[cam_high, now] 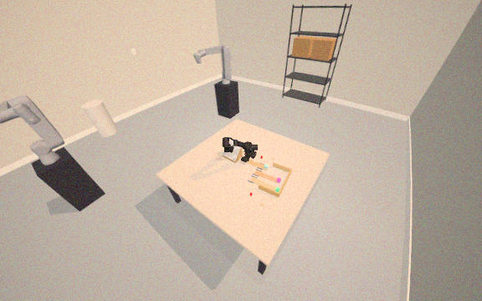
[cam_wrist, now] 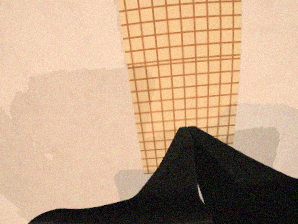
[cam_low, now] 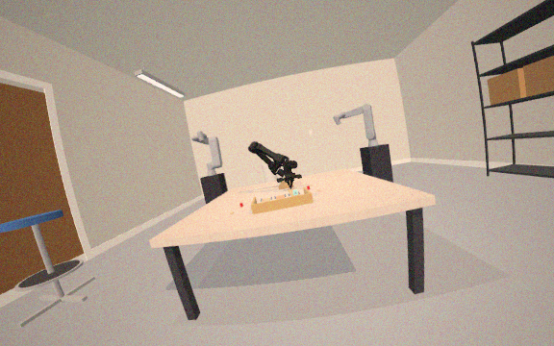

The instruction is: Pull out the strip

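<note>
Now: gripper tip 9 cm short of the tan gridded strip and 1 cm to the right of it.
</note>
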